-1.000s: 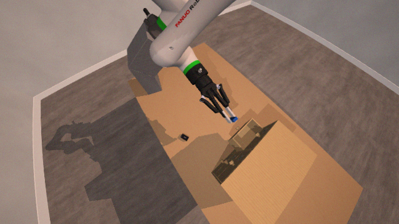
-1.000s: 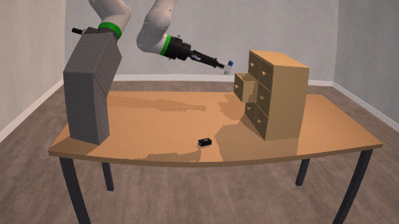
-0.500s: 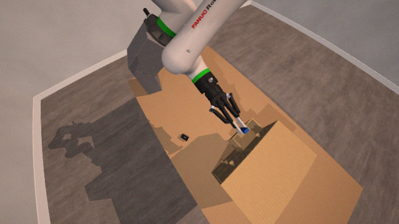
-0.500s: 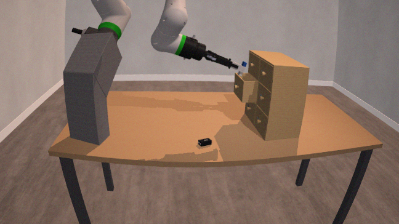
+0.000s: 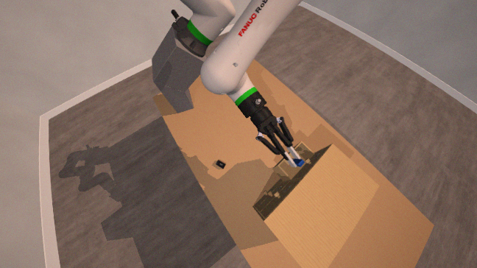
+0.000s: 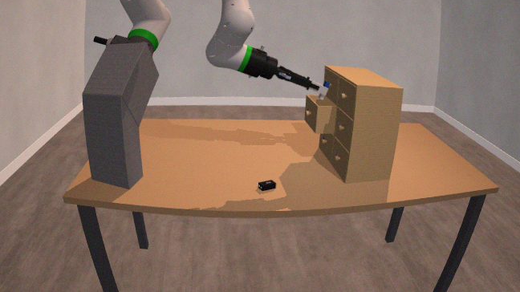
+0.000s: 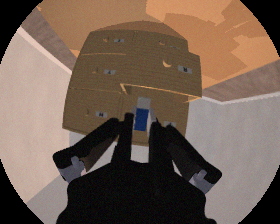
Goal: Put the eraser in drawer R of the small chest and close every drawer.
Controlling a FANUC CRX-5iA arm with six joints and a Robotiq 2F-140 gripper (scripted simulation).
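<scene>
My hand is 20 mm short of the eraser and 20 mm above it. Round my hand: small black block (190 mm behind, 220 mm to the right, 260 mm below).
</scene>
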